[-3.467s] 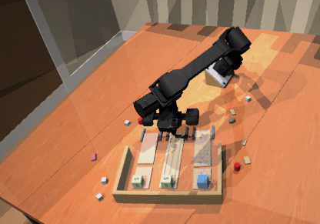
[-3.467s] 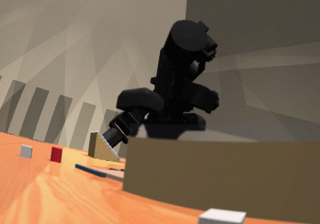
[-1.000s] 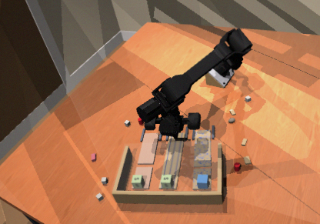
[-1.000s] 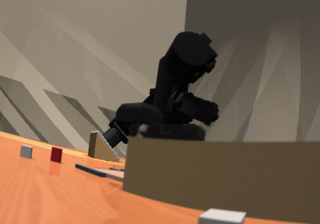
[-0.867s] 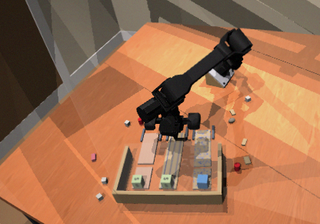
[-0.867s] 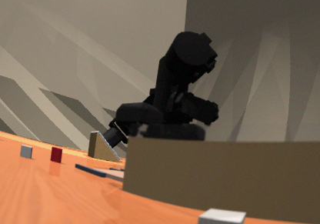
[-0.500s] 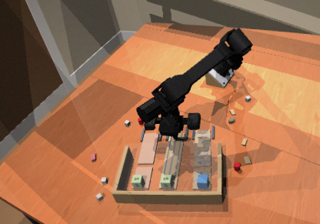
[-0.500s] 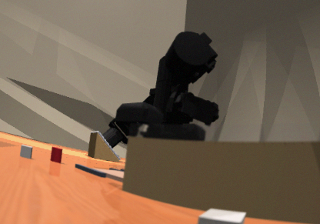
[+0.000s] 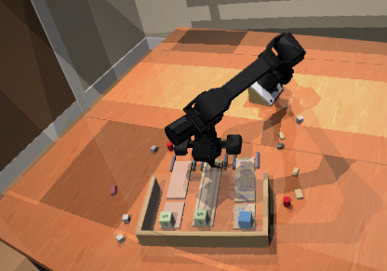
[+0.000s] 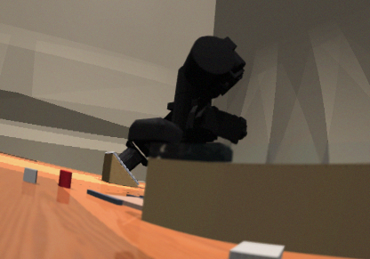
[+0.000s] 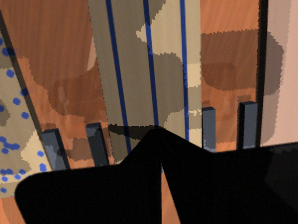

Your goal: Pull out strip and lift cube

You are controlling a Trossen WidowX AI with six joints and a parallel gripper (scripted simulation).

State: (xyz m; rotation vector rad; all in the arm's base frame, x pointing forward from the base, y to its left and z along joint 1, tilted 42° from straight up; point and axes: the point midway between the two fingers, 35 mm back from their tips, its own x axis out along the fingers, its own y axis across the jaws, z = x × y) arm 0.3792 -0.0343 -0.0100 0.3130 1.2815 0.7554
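Right now my gripper tip is 9 cm short of the strip and 3 cm to the right of it.
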